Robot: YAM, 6 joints.
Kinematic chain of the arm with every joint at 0, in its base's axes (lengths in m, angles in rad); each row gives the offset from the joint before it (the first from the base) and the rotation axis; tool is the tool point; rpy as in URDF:
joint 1: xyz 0 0 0.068 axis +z
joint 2: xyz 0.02 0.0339 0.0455 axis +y
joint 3: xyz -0.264 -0.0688 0 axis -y
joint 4: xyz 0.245 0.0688 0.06 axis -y
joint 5: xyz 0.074 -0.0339 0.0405 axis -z
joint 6: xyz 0.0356 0 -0.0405 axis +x
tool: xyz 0 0 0 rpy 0 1.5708 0
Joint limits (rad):
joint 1: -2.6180..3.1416
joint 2: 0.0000..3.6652
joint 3: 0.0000..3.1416
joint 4: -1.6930..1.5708
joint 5: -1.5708..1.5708
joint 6: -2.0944..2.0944
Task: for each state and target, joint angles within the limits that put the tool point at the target. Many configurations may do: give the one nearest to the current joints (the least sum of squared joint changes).
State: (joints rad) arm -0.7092 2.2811 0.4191 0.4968 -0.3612 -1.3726
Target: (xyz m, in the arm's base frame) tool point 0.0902 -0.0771 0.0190
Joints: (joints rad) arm -0.8322 1.7796 0.0028 0.5353 -0.4283 -1.3726
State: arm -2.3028 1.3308 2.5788 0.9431 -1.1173 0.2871
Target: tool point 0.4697 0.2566 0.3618
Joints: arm -2.5928 0.4755 2.8819 0.6575 -0.8231 0.2871
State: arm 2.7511 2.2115 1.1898 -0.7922 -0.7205 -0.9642
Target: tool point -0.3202 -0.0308 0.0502
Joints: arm 3.1416 2.2163 1.1426 -0.8089 -1.0454 -0.9642
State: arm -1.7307 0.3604 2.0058 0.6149 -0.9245 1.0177
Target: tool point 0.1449 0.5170 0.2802
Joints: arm -1.7886 0.0000 2.2419 0.7695 -0.9895 1.0177
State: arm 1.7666 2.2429 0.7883 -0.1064 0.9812 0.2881
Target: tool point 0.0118 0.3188 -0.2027
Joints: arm 1.6187 3.0252 1.3554 0.1005 0.8636 0.2881
